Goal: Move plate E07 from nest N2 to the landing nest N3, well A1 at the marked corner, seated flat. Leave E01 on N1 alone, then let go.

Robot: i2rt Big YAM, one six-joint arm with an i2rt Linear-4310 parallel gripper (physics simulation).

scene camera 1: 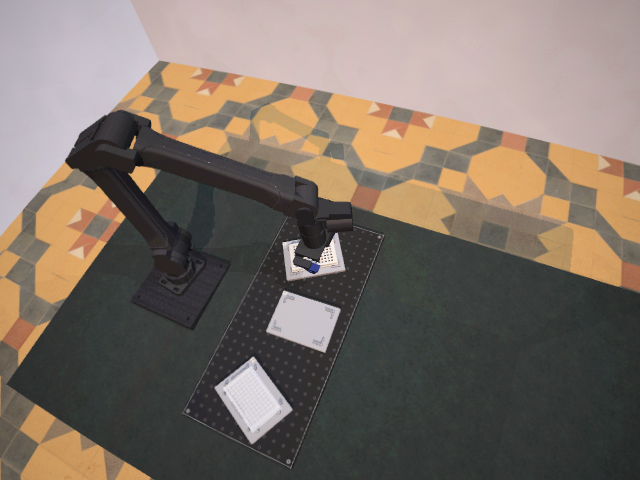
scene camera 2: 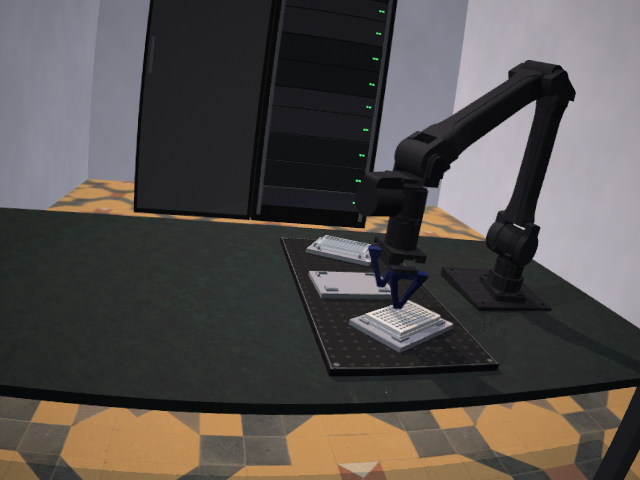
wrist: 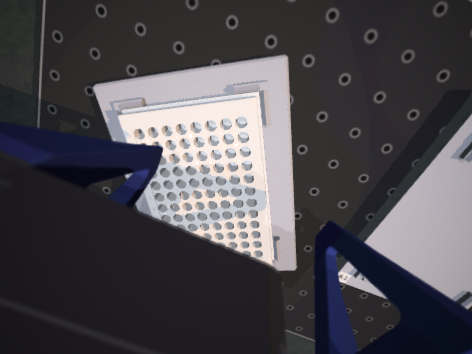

Scene:
gripper: scene camera 1; scene camera 2; wrist 244,195
same spot on gripper: [scene camera 1: 313,268] = [scene camera 2: 375,247]

